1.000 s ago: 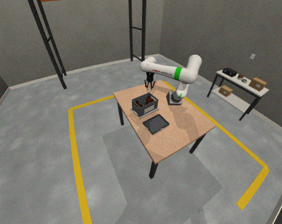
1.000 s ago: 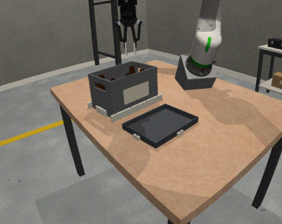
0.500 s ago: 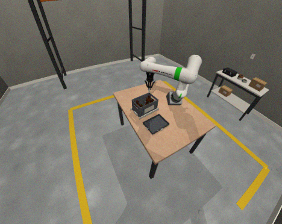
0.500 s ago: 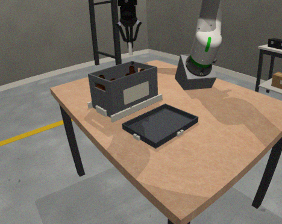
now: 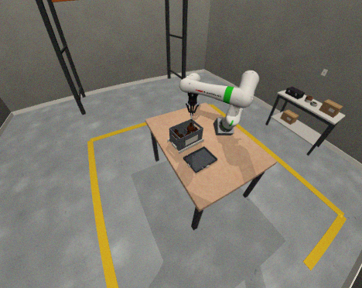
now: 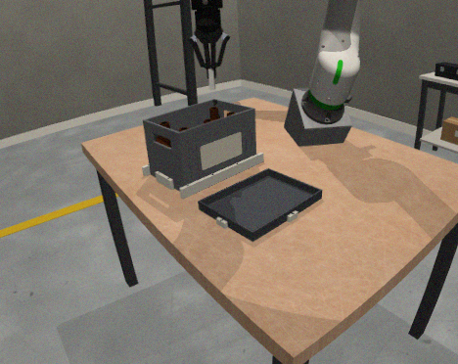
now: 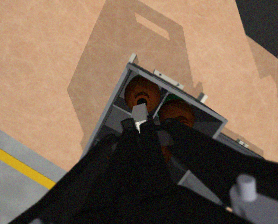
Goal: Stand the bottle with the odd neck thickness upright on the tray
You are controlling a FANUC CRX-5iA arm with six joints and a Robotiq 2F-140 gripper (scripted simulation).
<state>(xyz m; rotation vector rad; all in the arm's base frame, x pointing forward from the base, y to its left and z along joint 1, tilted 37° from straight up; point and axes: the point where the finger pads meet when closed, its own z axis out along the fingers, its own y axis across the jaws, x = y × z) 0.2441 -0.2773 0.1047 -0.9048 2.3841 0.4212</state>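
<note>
My gripper is now 17 cm above the bottle. Round my hand: dark tray 11 cm ahead, 32 cm to the left, 24 cm below; then dark grey crate 9 cm ahead, 5 cm to the left, 17 cm below.
</note>
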